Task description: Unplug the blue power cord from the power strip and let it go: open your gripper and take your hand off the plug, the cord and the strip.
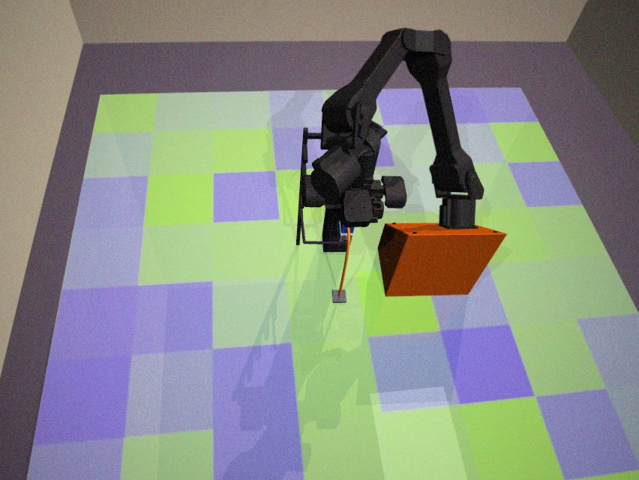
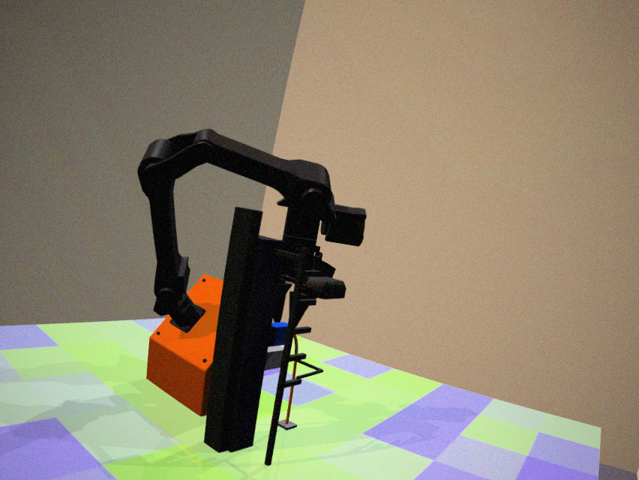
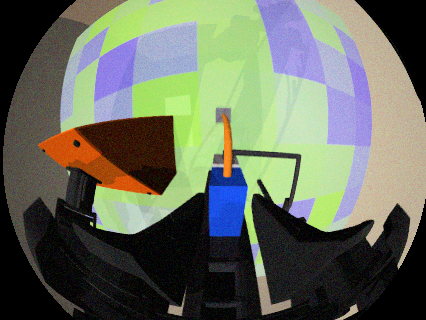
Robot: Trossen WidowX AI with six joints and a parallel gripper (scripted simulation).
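Now: the blue plug 30 mm to the right of my gripper tip.
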